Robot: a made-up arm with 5 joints. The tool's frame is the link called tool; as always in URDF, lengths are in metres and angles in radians. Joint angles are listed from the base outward. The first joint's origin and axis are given. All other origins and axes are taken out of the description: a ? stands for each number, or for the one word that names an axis. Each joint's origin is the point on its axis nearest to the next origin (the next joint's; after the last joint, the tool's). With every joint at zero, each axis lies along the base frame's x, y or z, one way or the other. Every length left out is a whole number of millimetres.
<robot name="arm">
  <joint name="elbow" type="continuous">
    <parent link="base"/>
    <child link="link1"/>
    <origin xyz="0 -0.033 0.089"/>
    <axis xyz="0 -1 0"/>
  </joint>
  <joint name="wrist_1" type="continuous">
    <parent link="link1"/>
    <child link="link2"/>
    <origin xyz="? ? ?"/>
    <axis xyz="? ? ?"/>
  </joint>
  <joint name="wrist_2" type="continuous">
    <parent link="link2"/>
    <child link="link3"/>
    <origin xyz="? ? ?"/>
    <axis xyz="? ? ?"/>
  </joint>
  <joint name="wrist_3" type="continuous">
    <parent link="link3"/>
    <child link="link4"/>
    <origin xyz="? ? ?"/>
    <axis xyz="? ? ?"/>
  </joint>
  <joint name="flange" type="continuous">
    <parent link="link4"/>
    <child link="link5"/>
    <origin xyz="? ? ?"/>
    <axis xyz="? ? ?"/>
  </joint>
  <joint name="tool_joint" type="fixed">
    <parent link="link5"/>
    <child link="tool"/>
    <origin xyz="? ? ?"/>
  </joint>
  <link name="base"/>
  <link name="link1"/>
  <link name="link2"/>
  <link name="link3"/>
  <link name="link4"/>
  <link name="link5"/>
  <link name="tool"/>
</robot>
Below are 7 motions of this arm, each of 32 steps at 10 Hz.
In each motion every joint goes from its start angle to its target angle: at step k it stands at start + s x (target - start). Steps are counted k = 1, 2, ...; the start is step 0. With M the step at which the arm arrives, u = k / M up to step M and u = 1 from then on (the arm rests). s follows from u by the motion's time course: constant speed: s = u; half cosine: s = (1 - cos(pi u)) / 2; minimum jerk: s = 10 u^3 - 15 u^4 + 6 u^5.
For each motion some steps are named. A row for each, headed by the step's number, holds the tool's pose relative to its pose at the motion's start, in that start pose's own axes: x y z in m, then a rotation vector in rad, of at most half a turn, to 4 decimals.
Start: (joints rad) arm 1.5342 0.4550 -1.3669 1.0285 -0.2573
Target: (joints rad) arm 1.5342 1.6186 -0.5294 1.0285 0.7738
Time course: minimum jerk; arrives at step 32
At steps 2, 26, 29, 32:
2: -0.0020 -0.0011 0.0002 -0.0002 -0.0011 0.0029
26: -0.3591 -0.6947 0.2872 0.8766 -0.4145 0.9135
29: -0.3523 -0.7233 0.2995 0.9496 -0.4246 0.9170
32: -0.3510 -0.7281 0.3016 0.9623 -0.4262 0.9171

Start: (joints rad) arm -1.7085 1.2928 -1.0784 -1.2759 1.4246
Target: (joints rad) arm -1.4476 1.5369 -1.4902 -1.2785 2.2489
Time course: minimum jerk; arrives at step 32
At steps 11, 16, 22, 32:
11: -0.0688 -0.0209 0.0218 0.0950 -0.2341 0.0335
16: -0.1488 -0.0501 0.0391 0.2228 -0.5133 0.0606
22: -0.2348 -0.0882 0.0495 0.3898 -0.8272 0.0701
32: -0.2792 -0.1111 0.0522 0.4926 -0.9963 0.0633

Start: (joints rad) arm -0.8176 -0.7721 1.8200 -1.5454 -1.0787
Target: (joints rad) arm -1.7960 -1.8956 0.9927 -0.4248 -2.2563
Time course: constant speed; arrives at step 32
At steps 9, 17, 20, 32:
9: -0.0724 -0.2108 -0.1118 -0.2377 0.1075 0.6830
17: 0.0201 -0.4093 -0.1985 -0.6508 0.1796 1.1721
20: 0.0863 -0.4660 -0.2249 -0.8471 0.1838 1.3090
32: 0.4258 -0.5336 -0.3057 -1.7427 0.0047 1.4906

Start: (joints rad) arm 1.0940 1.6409 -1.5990 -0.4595 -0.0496
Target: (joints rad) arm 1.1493 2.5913 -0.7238 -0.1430 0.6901
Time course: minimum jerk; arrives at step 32
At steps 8, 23, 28, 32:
8: -0.0498 -0.0270 -0.0572 0.0282 -0.1999 0.0508
23: -0.1972 -0.2909 -0.4402 0.6600 -1.5192 0.4229
28: -0.1951 -0.3327 -0.4850 0.8417 -1.6892 0.4604
32: -0.1945 -0.3380 -0.4904 0.8672 -1.7099 0.4643

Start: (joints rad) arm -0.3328 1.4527 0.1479 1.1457 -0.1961
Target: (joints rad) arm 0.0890 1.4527 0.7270 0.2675 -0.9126
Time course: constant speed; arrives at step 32
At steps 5, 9, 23, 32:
5: -0.0679 -0.0476 -0.0220 -0.1498 0.1217 0.0823
9: -0.1180 -0.0912 -0.0373 -0.2719 0.2059 0.1379
23: -0.2504 -0.2717 -0.0762 -0.6951 0.3977 0.2534
32: -0.2909 -0.3958 -0.0907 -0.9384 0.4345 0.2575

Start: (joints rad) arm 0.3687 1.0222 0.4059 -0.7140 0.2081
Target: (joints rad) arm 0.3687 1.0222 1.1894 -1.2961 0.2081
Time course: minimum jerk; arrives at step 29
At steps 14, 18, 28, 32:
14: 0.0810 0.0728 -0.2153 -0.3204 -0.2426 -0.2146
18: 0.1593 0.0843 -0.3163 -0.4911 -0.3418 -0.3578
28: 0.2652 0.0716 -0.4101 -0.6780 -0.4256 -0.5417
32: 0.2654 0.0716 -0.4102 -0.6783 -0.4257 -0.5420

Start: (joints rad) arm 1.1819 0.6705 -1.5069 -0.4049 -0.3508
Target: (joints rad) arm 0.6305 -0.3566 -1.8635 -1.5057 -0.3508
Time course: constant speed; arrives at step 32
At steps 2, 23, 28, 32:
2: 0.0203 0.0194 0.0347 -0.0355 0.0729 -0.0532
23: 0.1946 0.0474 0.2900 -0.5074 0.9743 -0.2430
28: 0.2157 0.0211 0.3372 -0.6313 1.1973 -0.1820
32: 0.2294 -0.0064 0.3763 -0.7280 1.3701 -0.1034

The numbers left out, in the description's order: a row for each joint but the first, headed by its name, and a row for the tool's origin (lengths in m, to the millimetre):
wrist_1: xyz -0.319 0 0.282, axis 1 0 0
wrist_2: xyz 0 0.275 0.058, axis 0 -1 0
wrist_3: xyz -0.295 0 0.026, axis 1 0 0
flange: xyz 0 0.366 -0.013, axis 0 -1 0
tool: xyz -0.098 0 0.049

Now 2 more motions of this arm.
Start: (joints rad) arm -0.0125 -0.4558 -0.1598 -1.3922 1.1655
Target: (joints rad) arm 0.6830 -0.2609 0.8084 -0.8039 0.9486
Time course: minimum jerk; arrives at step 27
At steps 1, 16, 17, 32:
1: 0.0002 0.0004 -0.0001 -0.0006 0.0001 -0.0007
16: 0.4021 0.2883 -0.3074 -0.7544 -0.0788 -0.9021
17: 0.4382 0.2850 -0.3396 -0.8237 -0.1102 -0.9777
32: 0.5725 0.2269 -0.4567 -1.1192 -0.2949 -1.2658

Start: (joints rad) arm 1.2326 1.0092 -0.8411 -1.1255 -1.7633
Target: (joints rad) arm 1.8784 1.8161 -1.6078 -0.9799 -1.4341
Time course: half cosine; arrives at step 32
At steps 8, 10, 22, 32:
8: 0.0748 -0.0240 -0.0847 -0.1265 -0.1482 0.0091
10: 0.1209 -0.0406 -0.1244 -0.1951 -0.2235 0.0072
22: 0.5441 -0.2568 -0.2720 -0.7577 -0.7070 -0.1387
32: 0.7080 -0.3862 -0.2469 -1.0056 -0.8454 -0.2606

